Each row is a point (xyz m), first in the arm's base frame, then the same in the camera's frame.
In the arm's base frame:
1: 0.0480 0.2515 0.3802
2: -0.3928 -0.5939 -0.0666
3: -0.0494 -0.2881 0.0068
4: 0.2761 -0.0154 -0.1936
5: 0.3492 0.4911 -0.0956
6: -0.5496 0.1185 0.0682
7: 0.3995 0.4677 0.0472
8: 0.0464 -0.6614 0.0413
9: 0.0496 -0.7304 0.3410
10: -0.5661 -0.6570 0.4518
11: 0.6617 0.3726 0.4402
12: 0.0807 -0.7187 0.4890
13: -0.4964 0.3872 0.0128
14: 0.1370 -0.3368 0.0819
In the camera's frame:
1: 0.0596 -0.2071 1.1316
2: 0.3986 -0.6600 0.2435
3: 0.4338 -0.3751 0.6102
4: 0.5534 0.0545 0.7571
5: 0.2595 0.3661 1.0538
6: -0.2020 -0.3116 0.5048
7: 0.2708 0.2771 1.1780
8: 0.7289 -0.6196 0.5571
9: 0.6910 -0.8562 0.7499
10: 0.1681 -1.0937 0.4915
11: 0.4108 0.0550 1.5820
12: 0.6648 -0.9311 0.8792
13: -0.3174 -0.0730 0.5934
14: 0.5785 -0.3904 0.7571

